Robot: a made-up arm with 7 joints. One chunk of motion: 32 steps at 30 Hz.
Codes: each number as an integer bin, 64 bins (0 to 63) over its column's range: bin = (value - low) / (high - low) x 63, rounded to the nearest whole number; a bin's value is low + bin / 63 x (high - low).
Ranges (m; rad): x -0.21..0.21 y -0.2..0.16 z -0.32..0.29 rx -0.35..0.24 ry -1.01..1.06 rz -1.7..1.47
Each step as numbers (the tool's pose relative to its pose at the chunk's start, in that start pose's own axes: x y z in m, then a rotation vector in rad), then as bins.
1 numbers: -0.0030 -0.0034 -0.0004 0.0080 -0.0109 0.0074
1 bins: 31 34 33 38 30 34
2 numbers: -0.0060 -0.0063 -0.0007 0.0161 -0.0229 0.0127
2 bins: 31 34 33 39 30 34
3 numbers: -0.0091 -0.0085 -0.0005 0.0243 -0.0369 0.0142
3 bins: 30 34 33 40 30 34
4 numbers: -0.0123 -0.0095 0.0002 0.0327 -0.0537 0.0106
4 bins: 30 33 33 41 29 34
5 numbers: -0.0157 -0.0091 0.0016 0.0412 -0.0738 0.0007
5 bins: 29 33 33 42 28 34
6 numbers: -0.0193 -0.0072 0.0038 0.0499 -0.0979 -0.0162
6 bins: 29 34 33 43 28 33
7 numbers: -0.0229 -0.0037 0.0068 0.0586 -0.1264 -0.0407
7 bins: 28 34 34 44 27 33
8 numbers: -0.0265 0.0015 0.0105 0.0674 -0.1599 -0.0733
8 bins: 28 35 34 45 26 32
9 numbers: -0.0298 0.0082 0.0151 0.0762 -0.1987 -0.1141
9 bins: 27 36 35 46 25 32
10 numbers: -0.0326 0.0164 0.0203 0.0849 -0.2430 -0.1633
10 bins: 27 38 35 46 23 31
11 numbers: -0.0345 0.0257 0.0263 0.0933 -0.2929 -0.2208
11 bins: 26 39 36 47 22 29
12 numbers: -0.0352 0.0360 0.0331 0.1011 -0.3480 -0.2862
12 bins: 26 41 36 48 20 28
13 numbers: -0.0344 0.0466 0.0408 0.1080 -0.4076 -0.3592
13 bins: 26 43 37 49 18 27
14 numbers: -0.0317 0.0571 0.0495 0.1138 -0.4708 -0.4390
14 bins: 27 45 38 50 16 25
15 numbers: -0.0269 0.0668 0.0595 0.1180 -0.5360 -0.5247
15 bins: 27 47 39 50 14 23
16 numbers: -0.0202 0.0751 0.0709 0.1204 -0.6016 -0.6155
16 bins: 28 48 40 50 12 22
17 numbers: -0.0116 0.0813 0.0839 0.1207 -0.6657 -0.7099
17 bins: 30 49 42 50 10 20
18 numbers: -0.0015 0.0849 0.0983 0.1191 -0.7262 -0.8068
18 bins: 31 50 43 50 9 18
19 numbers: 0.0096 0.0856 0.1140 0.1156 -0.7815 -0.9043
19 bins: 33 50 45 50 7 16
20 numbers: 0.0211 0.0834 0.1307 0.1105 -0.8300 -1.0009
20 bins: 35 50 47 49 5 14
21 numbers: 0.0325 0.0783 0.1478 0.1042 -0.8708 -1.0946
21 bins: 36 49 48 48 4 12
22 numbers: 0.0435 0.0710 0.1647 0.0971 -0.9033 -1.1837
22 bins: 38 47 50 48 3 10
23 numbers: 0.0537 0.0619 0.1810 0.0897 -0.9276 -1.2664
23 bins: 40 46 52 47 3 9
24 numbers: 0.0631 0.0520 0.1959 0.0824 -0.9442 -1.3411
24 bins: 41 44 53 46 2 7
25 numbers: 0.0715 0.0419 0.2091 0.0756 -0.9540 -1.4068
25 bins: 42 42 55 45 2 6
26 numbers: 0.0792 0.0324 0.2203 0.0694 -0.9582 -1.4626
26 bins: 43 41 56 45 2 5
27 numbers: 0.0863 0.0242 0.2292 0.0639 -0.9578 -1.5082
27 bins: 44 39 57 44 2 4
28 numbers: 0.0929 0.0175 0.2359 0.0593 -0.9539 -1.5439
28 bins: 45 38 57 44 2 3
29 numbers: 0.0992 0.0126 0.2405 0.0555 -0.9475 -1.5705
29 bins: 46 37 58 43 2 3
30 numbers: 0.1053 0.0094 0.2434 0.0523 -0.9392 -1.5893
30 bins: 47 37 58 43 2 2
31 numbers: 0.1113 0.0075 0.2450 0.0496 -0.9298 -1.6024
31 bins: 48 36 58 43 2 2
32 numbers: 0.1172 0.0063 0.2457 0.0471 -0.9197 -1.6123
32 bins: 49 36 58 42 3 2
